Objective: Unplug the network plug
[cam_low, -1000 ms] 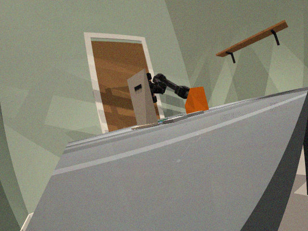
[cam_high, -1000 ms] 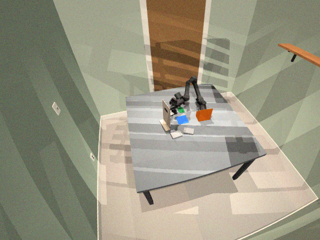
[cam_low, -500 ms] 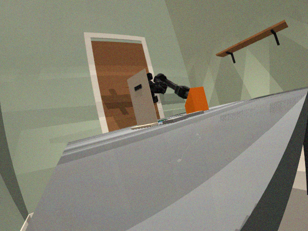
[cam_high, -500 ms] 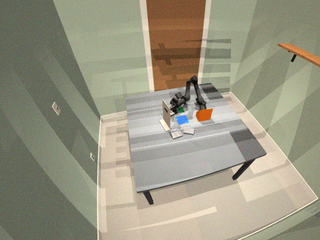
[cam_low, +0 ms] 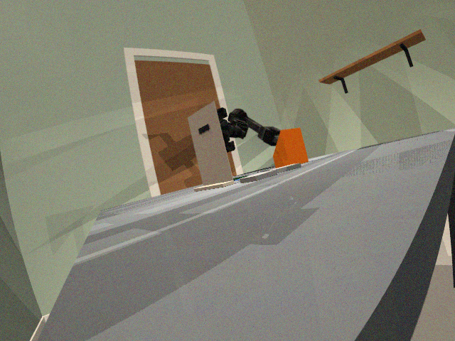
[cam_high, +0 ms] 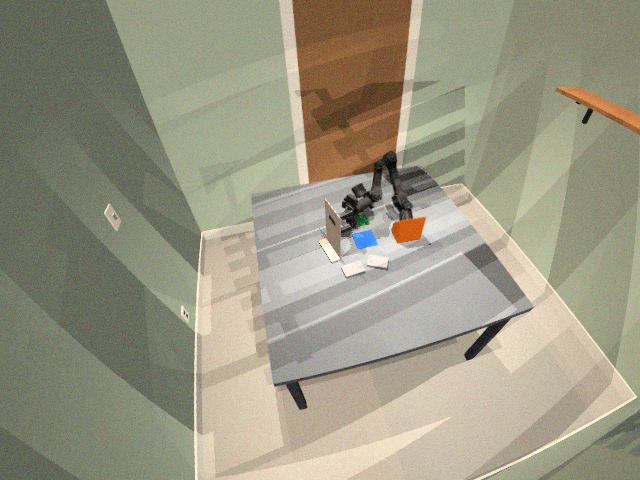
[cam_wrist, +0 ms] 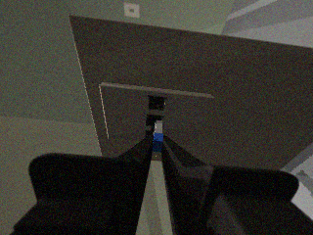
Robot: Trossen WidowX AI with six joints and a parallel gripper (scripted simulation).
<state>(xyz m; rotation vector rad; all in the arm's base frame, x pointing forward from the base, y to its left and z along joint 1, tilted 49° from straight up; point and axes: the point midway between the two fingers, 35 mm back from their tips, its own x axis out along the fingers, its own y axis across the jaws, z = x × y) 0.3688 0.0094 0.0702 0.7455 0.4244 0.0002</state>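
The blue marked square lies 22 cm below my gripper tip, 15 cm behind it and 1 cm to the right of it. Round my gripper tip: green tile (22 cm below, 20 cm behind, 16 cm to the right); beige panel (8 cm below, 4 cm ahead).
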